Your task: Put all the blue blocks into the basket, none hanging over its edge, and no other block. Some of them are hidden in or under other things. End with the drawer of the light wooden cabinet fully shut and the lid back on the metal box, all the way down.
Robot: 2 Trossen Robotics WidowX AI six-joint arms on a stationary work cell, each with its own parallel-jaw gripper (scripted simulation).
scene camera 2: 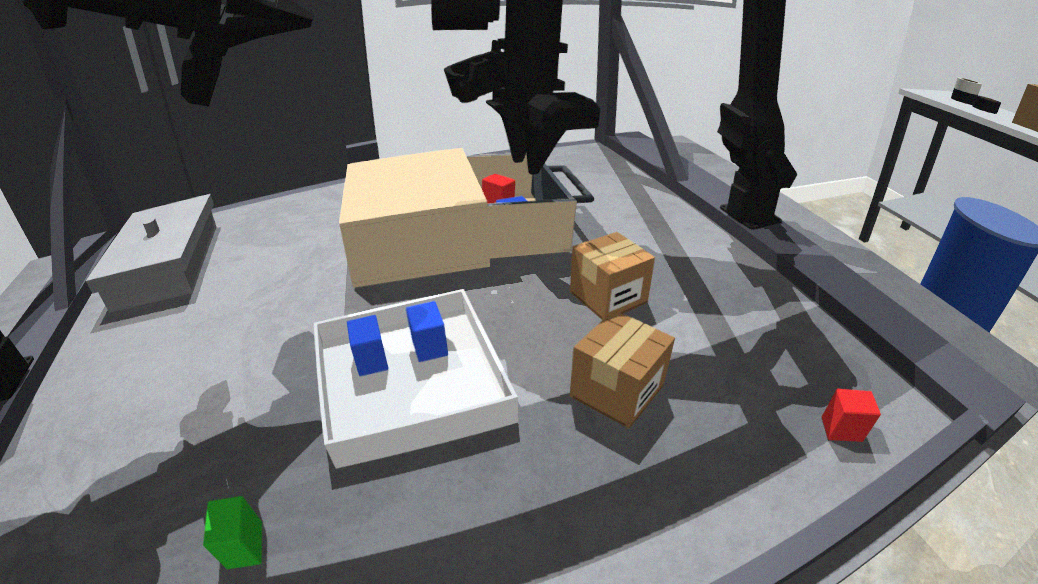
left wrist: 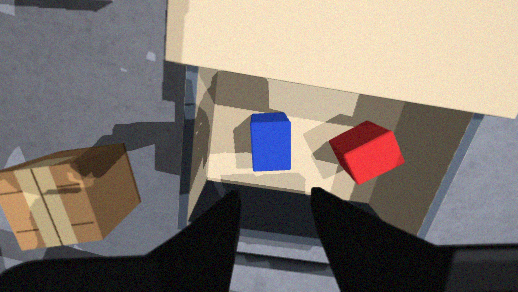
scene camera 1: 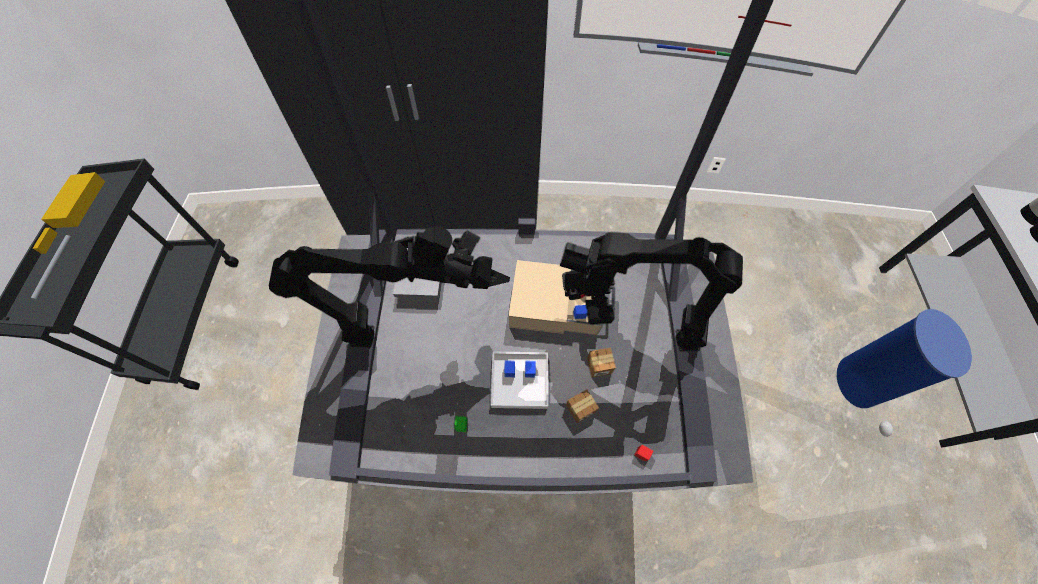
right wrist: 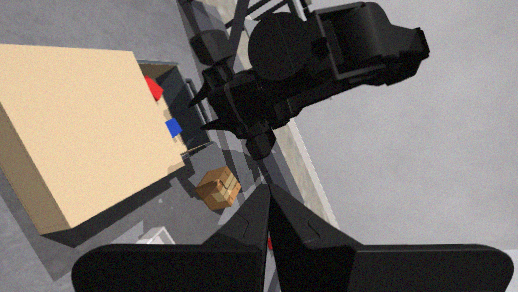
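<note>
My left gripper (scene camera 2: 525,167) is also visible in the left wrist view (left wrist: 275,196), in scene camera 1 (scene camera 1: 589,302) and in the right wrist view (right wrist: 195,117). I see my right gripper (scene camera 2: 312,21). A light wooden cabinet (scene camera 2: 411,216) is visible as well in scene camera 1 (scene camera 1: 538,302), in the left wrist view (left wrist: 451,61) and in the right wrist view (right wrist: 88,133). A white basket (scene camera 2: 471,374) is visible in scene camera 1 (scene camera 1: 530,392) too. Also present: a red block (scene camera 2: 850,415), a red block (scene camera 2: 494,187), a blue block (scene camera 2: 366,344), a blue block (scene camera 2: 427,329) and a cardboard box (scene camera 2: 608,273).
</note>
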